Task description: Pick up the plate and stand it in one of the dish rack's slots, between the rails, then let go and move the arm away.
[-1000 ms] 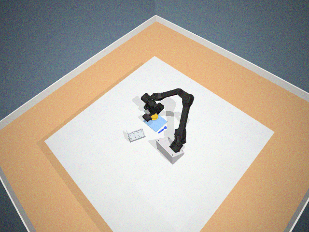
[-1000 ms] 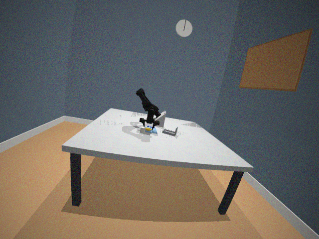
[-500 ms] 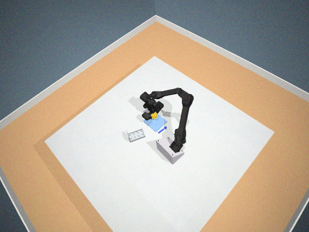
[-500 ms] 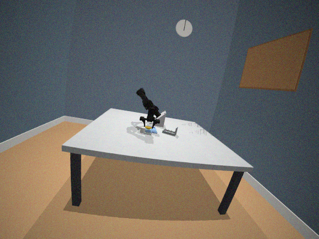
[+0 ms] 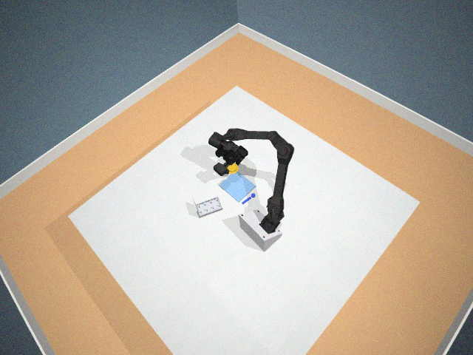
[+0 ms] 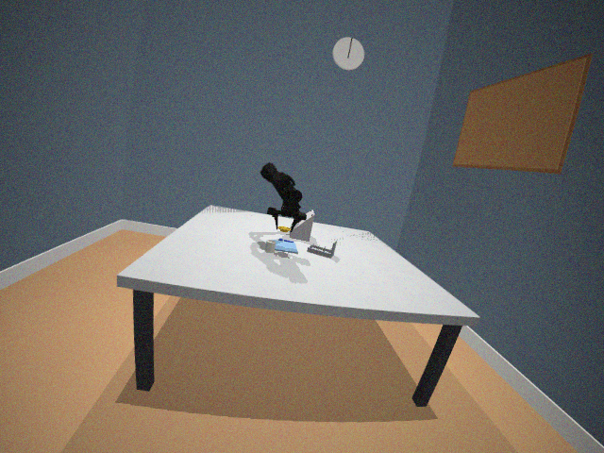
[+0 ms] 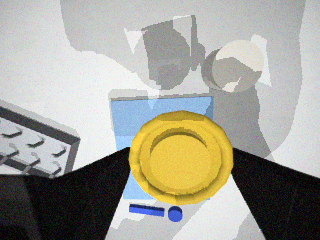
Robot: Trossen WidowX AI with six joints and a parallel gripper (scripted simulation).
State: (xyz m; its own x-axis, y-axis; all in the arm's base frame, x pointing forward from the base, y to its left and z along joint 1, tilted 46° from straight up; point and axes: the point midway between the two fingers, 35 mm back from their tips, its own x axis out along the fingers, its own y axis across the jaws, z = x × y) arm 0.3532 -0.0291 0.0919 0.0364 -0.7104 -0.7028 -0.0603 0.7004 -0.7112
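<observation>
Right now my gripper tip is 5 cm past the grey dish rack, 21 cm to the right of it and 7 cm above it. The rest, counted from my gripper tip: yellow plate (1 cm above); then cup (6 cm ahead, 5 cm to the right, 7 cm below); then light blue mat (5 cm behind, 1 cm to the left, 9 cm below).
</observation>
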